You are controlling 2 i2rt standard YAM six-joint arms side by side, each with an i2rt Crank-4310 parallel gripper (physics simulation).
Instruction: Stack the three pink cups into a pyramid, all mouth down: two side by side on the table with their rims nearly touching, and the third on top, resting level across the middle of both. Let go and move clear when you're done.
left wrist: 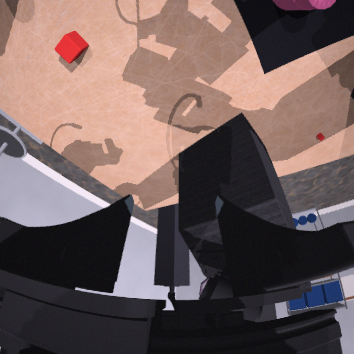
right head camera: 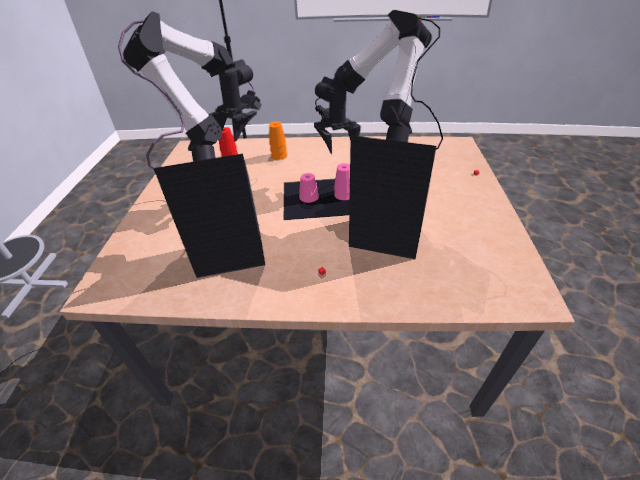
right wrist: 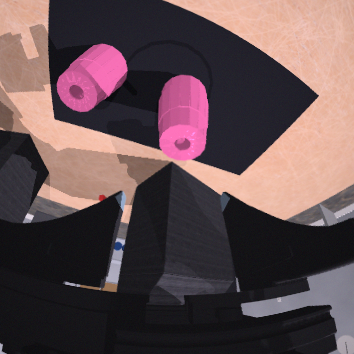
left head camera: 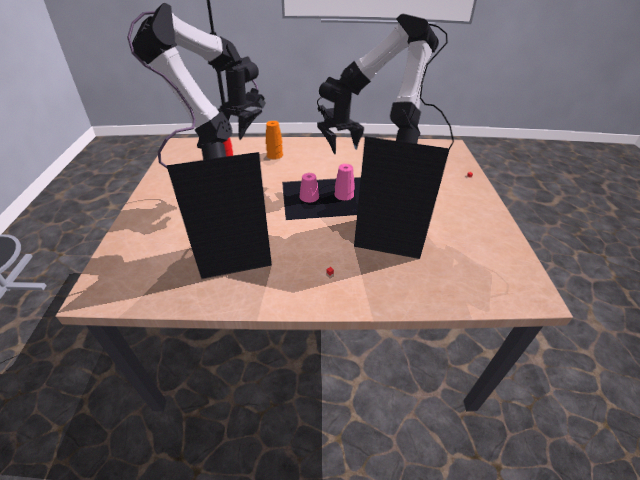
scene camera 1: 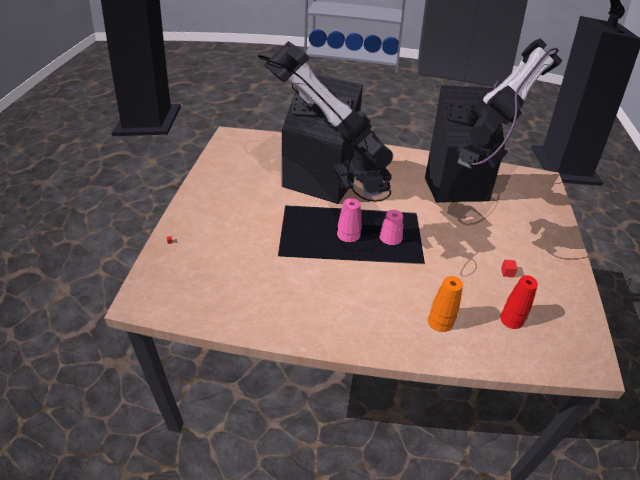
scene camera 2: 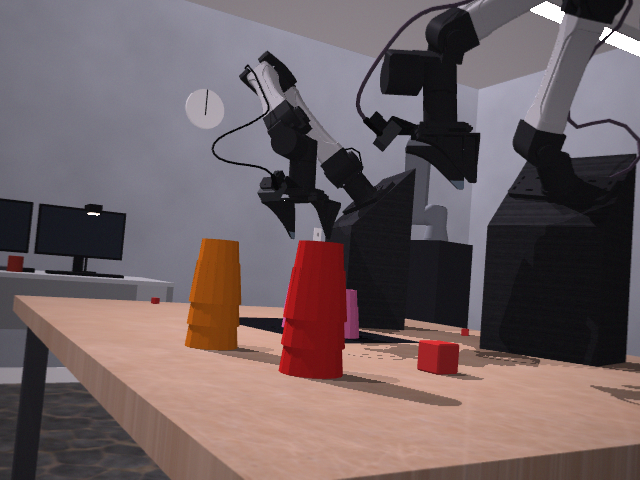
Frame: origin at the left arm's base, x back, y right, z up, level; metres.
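Seen in the pictures: left gripper, fingertip midpoint: (left wrist: pixel 174 197) (right head camera: pixel 227 139) (left head camera: pixel 231 137) (scene camera 1: pixel 483 164) (scene camera 2: pixel 466 186); right gripper, fingertip midpoint: (right head camera: pixel 342 151) (right wrist: pixel 172 193) (left head camera: pixel 345 151) (scene camera 1: pixel 355 185) (scene camera 2: pixel 310 239); left arm's base at its link origin: (scene camera 1: pixel 473 116) (scene camera 2: pixel 561 189); right arm's base at its link origin: (scene camera 2: pixel 368 200).
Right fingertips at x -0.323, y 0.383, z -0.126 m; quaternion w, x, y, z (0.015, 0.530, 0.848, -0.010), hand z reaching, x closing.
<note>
Pixels of each thing's top centre, then the offset from my right fingertips to it. Level surfaces: height alone.
- taller pink stack at its top centre: (right wrist: pixel 177 143) (scene camera 1: pixel 353 203) (right head camera: pixel 342 167) (left head camera: pixel 344 167) dy +0.002, dx -0.002, dz -0.067 m
- black mat at its surface level: dz -0.192 m
- shorter single pink cup at its top centre: (right wrist: pixel 72 92) (scene camera 2: pixel 345 289) (scene camera 1: pixel 396 214) (left head camera: pixel 308 176) (right head camera: pixel 306 177) dy -0.135, dx +0.007, dz -0.100 m
- orange cup stack at its top centre: (scene camera 2: pixel 217 239) (scene camera 1: pixel 452 284) (left head camera: pixel 272 122) (right head camera: pixel 275 123) dy -0.282, dx -0.337, dz -0.035 m
- red cup stack at its top centre: (scene camera 2: pixel 324 242) (scene camera 1: pixel 528 280) (right head camera: pixel 223 130) dy -0.506, dx -0.294, dz -0.035 m
- red cube at its top centre: (scene camera 2: pixel 439 342) (left wrist: pixel 66 49) (scene camera 1: pixel 511 263) dy -0.518, dx -0.104, dz -0.152 m
A taller pink stack (left head camera: pixel 344 181) (right head camera: pixel 341 181) (scene camera 1: pixel 349 222) (right wrist: pixel 183 107) stands mouth down on the black mat (left head camera: pixel 295 211) (scene camera 1: pixel 307 242) (right wrist: pixel 255 112); a lower rim line suggests two nested cups. A shorter single pink cup (left head camera: pixel 309 189) (right head camera: pixel 308 190) (scene camera 1: pixel 391 229) (right wrist: pixel 102 67) stands mouth down beside it, with a gap between them. My right gripper (left head camera: pixel 345 149) (scene camera 2: pixel 310 237) (right wrist: pixel 172 193) is open and empty, above and behind the stack in the left head camera. My left gripper (scene camera 2: pixel 464 184) (left wrist: pixel 174 197) is open and empty, high above the table, away from the cups.
An orange cup stack (left head camera: pixel 273 140) (scene camera 1: pixel 445 304) (scene camera 2: pixel 214 294) and a red cup stack (scene camera 1: pixel 519 302) (scene camera 2: pixel 315 310) stand off the mat. A red cube (scene camera 1: pixel 509 268) (scene camera 2: pixel 437 356) (left wrist: pixel 71 47) lies near the red stack. Black arm pedestals (left head camera: pixel 222 217) (left head camera: pixel 400 198) stand on the table.
</note>
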